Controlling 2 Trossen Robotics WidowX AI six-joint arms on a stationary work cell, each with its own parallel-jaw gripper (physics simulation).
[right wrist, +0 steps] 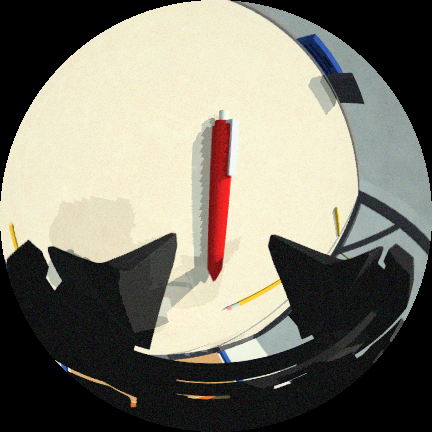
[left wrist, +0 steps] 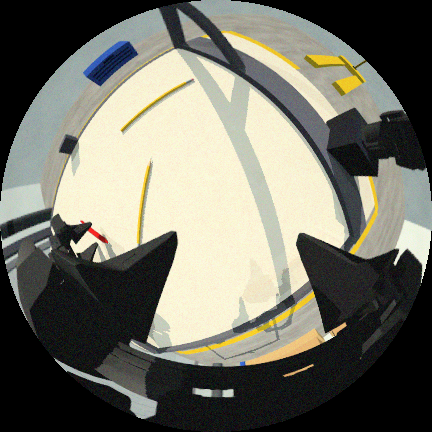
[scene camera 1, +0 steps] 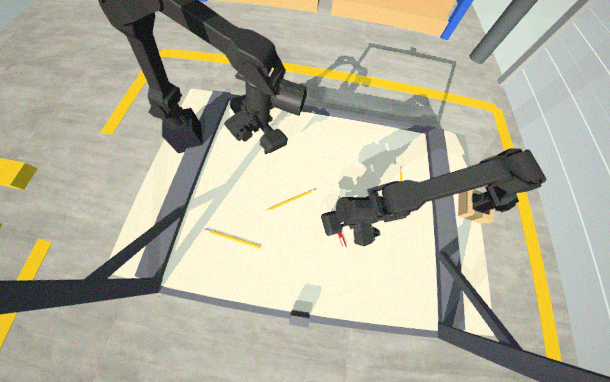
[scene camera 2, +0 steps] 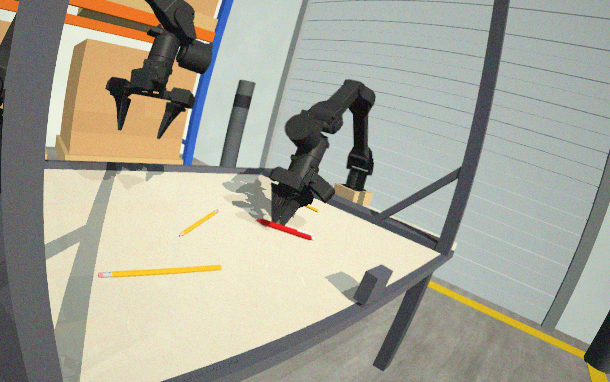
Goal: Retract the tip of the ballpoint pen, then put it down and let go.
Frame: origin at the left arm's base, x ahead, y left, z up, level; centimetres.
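Seen in the pictures: left gripper, fingertip midpoint: (left wrist: 240,238) (scene camera 1: 257,143) (scene camera 2: 138,134); right gripper, fingertip midpoint: (right wrist: 224,240) (left wrist: 93,233) (scene camera 2: 277,224); left arm's base, origin of the base link: (left wrist: 368,140) (scene camera 1: 176,121); right arm's base, origin of the base link: (scene camera 1: 480,203) (scene camera 2: 354,188).
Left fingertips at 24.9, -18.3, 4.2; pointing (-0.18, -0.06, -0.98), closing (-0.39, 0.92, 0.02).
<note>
Pixels of each thing's top centre, then the offset from my left fingertips to it, as dx, dy, dz. Level surfaces: height alone.
- red ballpoint pen, middle of its top: (right wrist: 224,222) (scene camera 2: 285,224) (left wrist: 89,231) (scene camera 1: 338,228) +18.6, -28.2, -13.2
- pale table, its level: dz -14.8
- yellow pencil, middle of its top: (left wrist: 139,206) (scene camera 2: 200,219) (scene camera 1: 290,199) +6.2, -14.8, -13.9
- third pencil, middle of its top: (scene camera 2: 294,198) (scene camera 1: 401,189) +45.9, -21.0, -14.1
- dark block, middle of its top: (scene camera 2: 379,269) (scene camera 1: 299,320) (left wrist: 61,143) +0.0, -49.1, -9.1
A red ballpoint pen (scene camera 1: 342,240) (scene camera 2: 290,231) (left wrist: 95,232) (right wrist: 220,195) with a white clip and a white push button lies on the pale table (scene camera 1: 280,265) (scene camera 2: 250,310). In the right wrist view its button end points up the picture and its red cone end points down; the button sticks out, and no separate writing tip can be made out. My right gripper (scene camera 2: 280,220) (right wrist: 224,240) is open and empty, low over the cone half of the pen, with a finger to each side. My left gripper (scene camera 1: 252,135) (scene camera 2: 140,134) (left wrist: 240,238) is open and empty, high above the table's back left part.
One yellow pencil (scene camera 1: 291,199) (scene camera 2: 199,223) lies left of the pen, another (scene camera 1: 234,238) (scene camera 2: 160,271) farther left. A third pencil (scene camera 1: 401,174) (scene camera 2: 312,208) lies behind the right arm. Dark frame posts and rails border the table. A dark block (scene camera 1: 300,317) (scene camera 2: 372,285) sits at its front edge.
</note>
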